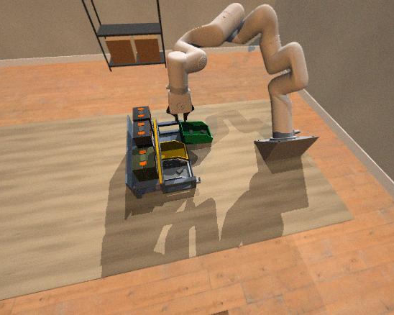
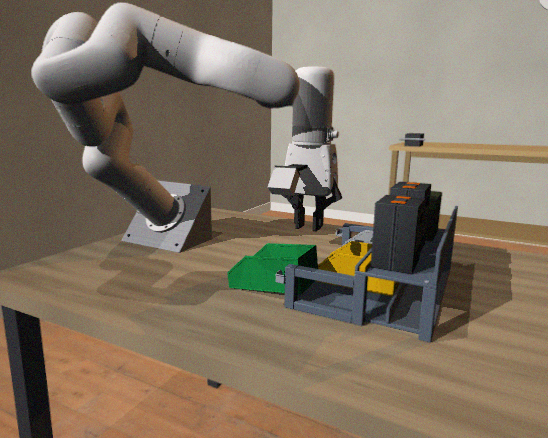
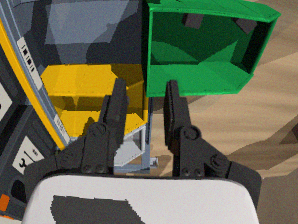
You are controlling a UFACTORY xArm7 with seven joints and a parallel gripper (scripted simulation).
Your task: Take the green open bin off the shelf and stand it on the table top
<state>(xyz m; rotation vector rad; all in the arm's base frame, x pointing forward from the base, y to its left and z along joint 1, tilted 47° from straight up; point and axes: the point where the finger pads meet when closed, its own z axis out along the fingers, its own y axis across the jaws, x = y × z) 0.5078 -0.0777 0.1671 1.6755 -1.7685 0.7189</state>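
Right now the green open bin is 120 mm below my hand and 80 mm behind it. The rest, counted from my hand: yellow bin 120 mm below, 110 mm to the left, 80 mm ahead; grey bin 220 mm to the left, 120 mm below, 90 mm ahead.
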